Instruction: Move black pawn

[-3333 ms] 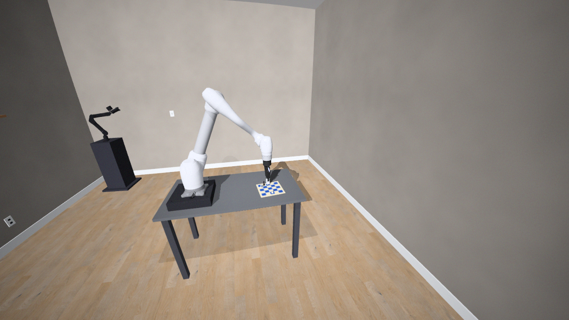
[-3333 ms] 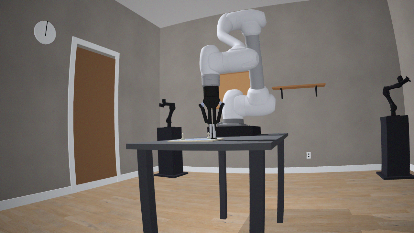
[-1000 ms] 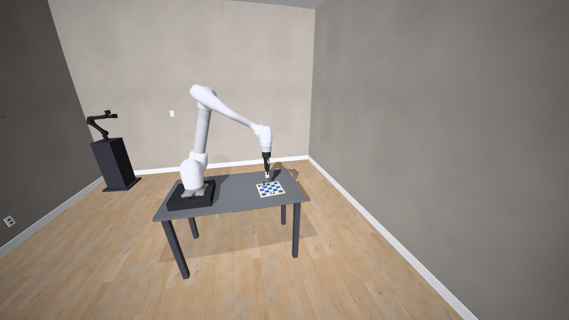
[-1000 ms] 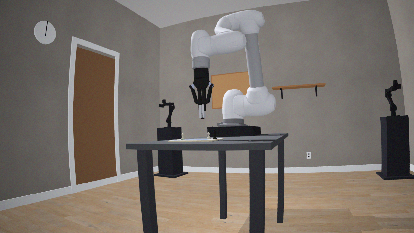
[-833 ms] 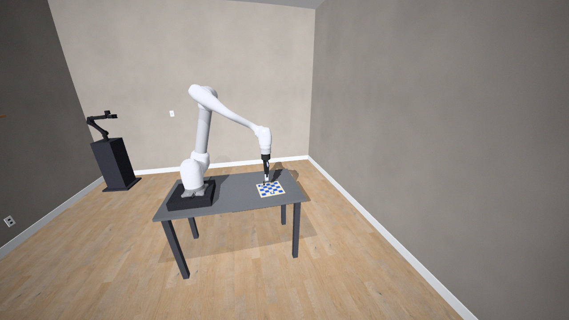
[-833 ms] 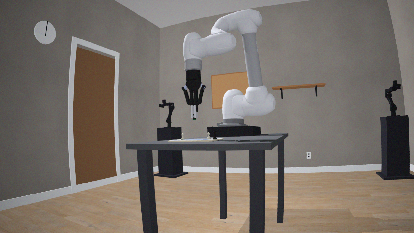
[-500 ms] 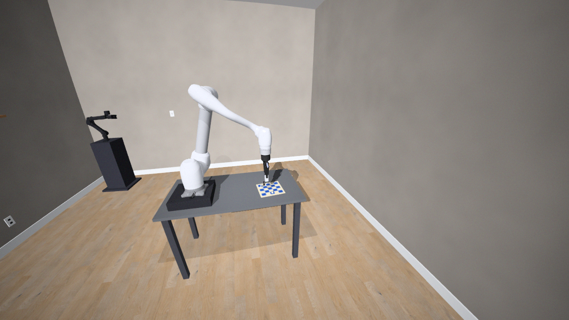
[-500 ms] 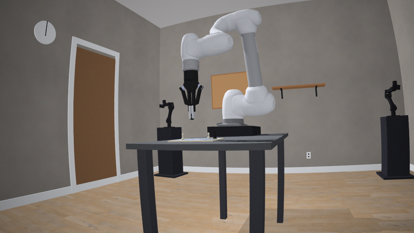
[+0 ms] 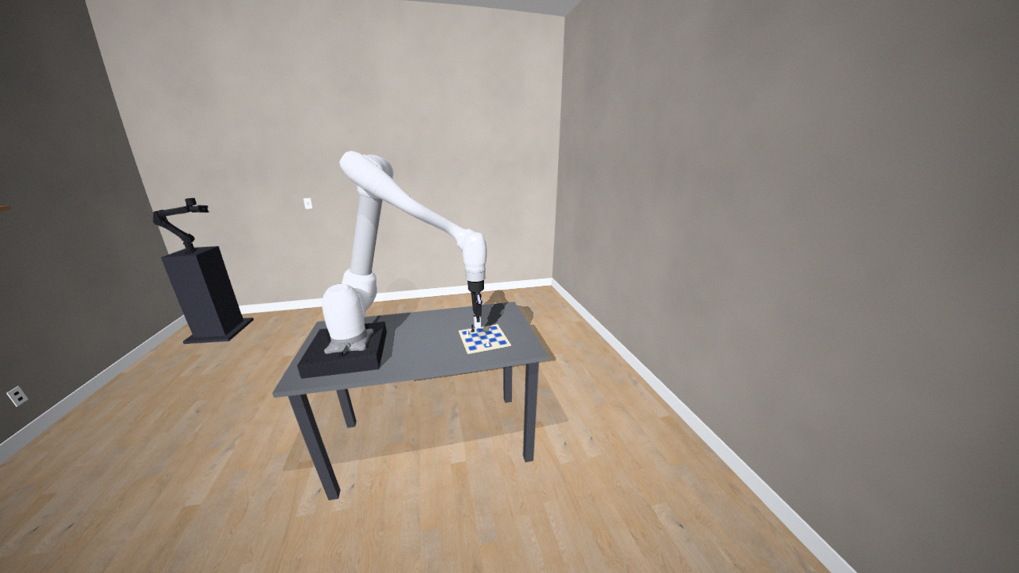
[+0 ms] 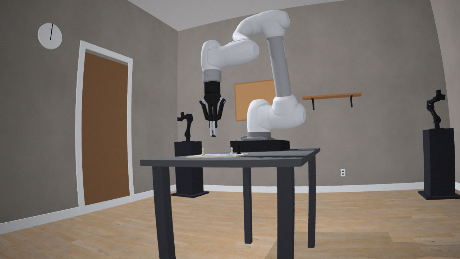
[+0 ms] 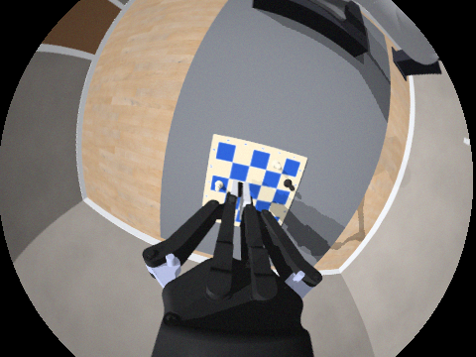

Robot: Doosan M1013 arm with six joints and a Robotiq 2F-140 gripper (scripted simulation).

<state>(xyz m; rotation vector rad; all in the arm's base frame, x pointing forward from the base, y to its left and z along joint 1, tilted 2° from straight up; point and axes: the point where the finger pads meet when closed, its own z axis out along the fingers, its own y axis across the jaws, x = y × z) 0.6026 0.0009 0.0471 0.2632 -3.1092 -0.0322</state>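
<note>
Right now the chessboard is 130 mm below my hand, 40 mm to the left of it and 30 mm ahead of it. Also, from my hand: black pawn (30 mm below).
</note>
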